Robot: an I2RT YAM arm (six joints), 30 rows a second.
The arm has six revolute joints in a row. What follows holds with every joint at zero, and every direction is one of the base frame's.
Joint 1 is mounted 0.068 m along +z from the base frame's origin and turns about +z.
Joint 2 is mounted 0.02 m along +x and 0.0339 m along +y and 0.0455 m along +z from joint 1 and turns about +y.
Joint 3 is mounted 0.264 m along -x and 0.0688 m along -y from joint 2 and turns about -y.
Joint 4 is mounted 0.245 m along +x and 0.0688 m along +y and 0.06 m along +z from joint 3 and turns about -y.
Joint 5 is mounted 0.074 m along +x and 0.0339 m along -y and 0.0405 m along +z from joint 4 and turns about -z.
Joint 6 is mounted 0.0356 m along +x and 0.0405 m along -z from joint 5 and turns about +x.
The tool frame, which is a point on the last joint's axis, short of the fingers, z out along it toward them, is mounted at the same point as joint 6; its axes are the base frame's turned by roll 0, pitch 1.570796 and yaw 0 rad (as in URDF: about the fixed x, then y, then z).
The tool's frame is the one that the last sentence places.
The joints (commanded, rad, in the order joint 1, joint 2, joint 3, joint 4, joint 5, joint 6), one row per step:
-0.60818 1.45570 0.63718 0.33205 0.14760 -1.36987
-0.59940 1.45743 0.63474 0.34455 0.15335 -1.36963
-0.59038 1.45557 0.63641 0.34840 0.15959 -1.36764
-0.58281 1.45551 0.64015 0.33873 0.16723 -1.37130
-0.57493 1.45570 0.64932 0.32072 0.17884 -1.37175
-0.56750 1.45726 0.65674 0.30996 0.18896 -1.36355
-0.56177 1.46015 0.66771 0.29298 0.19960 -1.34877
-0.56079 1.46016 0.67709 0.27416 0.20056 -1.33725
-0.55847 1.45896 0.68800 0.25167 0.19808 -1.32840
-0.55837 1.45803 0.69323 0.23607 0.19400 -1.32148
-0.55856 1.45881 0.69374 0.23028 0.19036 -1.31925
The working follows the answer.
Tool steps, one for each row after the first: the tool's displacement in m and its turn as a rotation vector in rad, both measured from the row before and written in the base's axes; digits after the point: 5 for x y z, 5 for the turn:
0.00163 0.00180 -0.00001 -0.00677 -0.00549 0.00358
0.00170 0.00183 0.00142 -0.00522 -0.00575 0.00257
0.00128 0.00153 0.00025 -0.00200 0.00909 0.00242
0.00174 0.00119 0.00107 0.00016 0.01078 -0.00221
0.00180 0.00107 0.00086 0.00384 0.00158 -0.00529
0.00186 0.00042 0.00100 0.00975 0.00098 -0.01052
0.00076 -0.00017 0.00112 0.01179 0.00105 -0.00531
0.00103 0.00028 0.00160 0.01201 0.00265 0.00021
0.00013 0.00012 0.00041 0.01100 0.00267 0.00024
-0.00009 0.00014 -0.00062 0.00615 0.00280 0.00184

Tool pose at each row, in the base's axes (x y z in m, rotation vector in rad; rounded; the steps above come from the unrounded poses):
0.24112 -0.17425 0.18681 -0.77643 2.22076 -1.27831
0.24275 -0.17244 0.18680 -0.77817 2.21086 -1.28541
0.24445 -0.17062 0.18822 -0.77809 2.20214 -1.29112
0.24573 -0.16908 0.18848 -0.78864 2.20669 -1.29126
0.24747 -0.16789 0.18955 -0.79512 2.21666 -1.29079
0.24927 -0.16683 0.19040 -0.78962 2.22326 -1.28845
0.25113 -0.16641 0.19140 -0.77612 2.23567 -1.28144
0.25190 -0.16658 0.19252 -0.76720 2.24556 -1.26947
0.25293 -0.16630 0.19412 -0.76515 2.25313 -1.25446
0.25306 -0.16617 0.19453 -0.76348 2.26015 -1.24063
0.25298 -0.16604 0.19391 -0.76534 2.26398 -1.23196

